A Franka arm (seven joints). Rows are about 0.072 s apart.
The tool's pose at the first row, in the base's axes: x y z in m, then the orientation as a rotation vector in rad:
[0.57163, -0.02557, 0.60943, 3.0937, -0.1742, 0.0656]
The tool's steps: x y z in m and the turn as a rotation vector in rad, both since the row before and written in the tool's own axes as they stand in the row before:
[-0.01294, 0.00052, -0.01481, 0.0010, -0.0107, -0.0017]
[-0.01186, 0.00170, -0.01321, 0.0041, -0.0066, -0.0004]
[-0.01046, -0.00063, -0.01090, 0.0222, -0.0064, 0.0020]
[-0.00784, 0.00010, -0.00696, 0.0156, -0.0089, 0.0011]
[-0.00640, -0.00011, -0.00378, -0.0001, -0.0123, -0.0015]
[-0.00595, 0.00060, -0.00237, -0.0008, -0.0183, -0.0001]
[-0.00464, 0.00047, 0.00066, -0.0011, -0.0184, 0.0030]
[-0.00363, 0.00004, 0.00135, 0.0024, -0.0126, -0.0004]
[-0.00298, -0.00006, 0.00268, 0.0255, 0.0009, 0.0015]
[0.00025, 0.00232, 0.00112, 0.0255, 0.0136, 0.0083]
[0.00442, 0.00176, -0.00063, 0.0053, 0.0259, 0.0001]
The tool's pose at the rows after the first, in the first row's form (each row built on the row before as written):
[0.55813, -0.02399, 0.62366, 3.0957, -0.1720, 0.0491]
[0.54577, -0.02381, 0.63652, 3.1003, -0.1717, 0.0393]
[0.53519, -0.02162, 0.64710, 3.1227, -0.1758, 0.0316]
[0.52725, -0.02074, 0.65389, -3.1342, 0.1780, -0.0192]
[0.52086, -0.01991, 0.65759, -3.1338, 0.1756, 0.0001]
[0.51488, -0.01985, 0.65996, -3.1335, 0.1754, 0.0288]
[0.51021, -0.01980, 0.65938, -3.1329, 0.1800, 0.0577]
[0.50655, -0.01942, 0.65816, -3.1294, 0.1792, 0.0771]
[0.50347, -0.01900, 0.65563, -3.1040, 0.1811, 0.0728]
[0.50340, -0.02129, 0.65443, -3.0792, 0.1937, 0.0492]
[0.50758, -0.02362, 0.65481, -3.0758, 0.1949, 0.0088]

